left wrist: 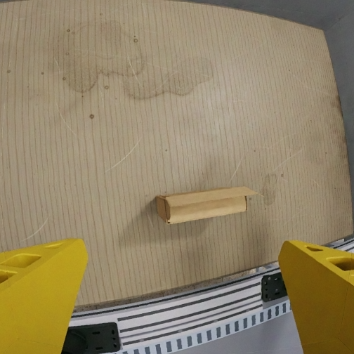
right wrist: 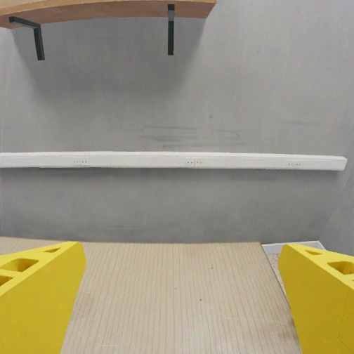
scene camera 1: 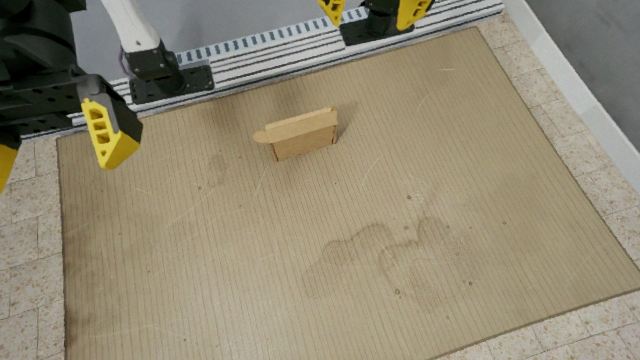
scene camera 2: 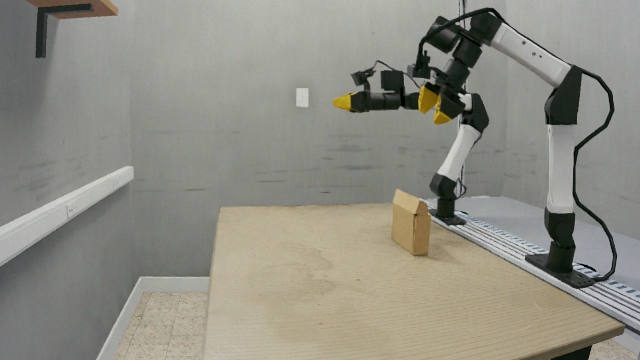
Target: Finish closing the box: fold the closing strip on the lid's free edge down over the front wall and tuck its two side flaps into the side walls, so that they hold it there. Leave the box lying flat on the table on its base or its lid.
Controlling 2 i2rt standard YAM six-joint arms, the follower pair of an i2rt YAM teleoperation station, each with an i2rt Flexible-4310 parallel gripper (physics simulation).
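The small brown cardboard box (scene camera 1: pixel 306 143) (scene camera 2: pixel 403 231) (left wrist: pixel 205 210) stands upright on a narrow side on the table, near its rail edge. The closing strip (scene camera 1: pixel 300 126) (scene camera 2: pixel 407 201) (left wrist: pixel 207 195) lies along the top at a slant, not flat on the wall. A rounded side flap (scene camera 1: pixel 260 136) sticks out past the box at the strip's left end in scene camera 1; the other flap is hard to make out. My left gripper (scene camera 1: pixel 369 25) (scene camera 2: pixel 433 114) (left wrist: pixel 182 250) is open, high above the table, pointing down toward the box. My right gripper (scene camera 1: pixel 54 177) (right wrist: pixel 182 254) is open, raised and level, apart from the box.
The table (scene camera 1: pixel 240 260) (scene camera 2: pixel 300 300) (left wrist: pixel 150 150) (right wrist: pixel 175 300) has a metal rail (scene camera 1: pixel 275 57) (left wrist: pixel 200 312) along the arm side. A grey wall with a white cable duct (scene camera 2: pixel 95 197) (right wrist: pixel 140 160) and a wooden shelf (right wrist: pixel 110 14) stands beyond the table.
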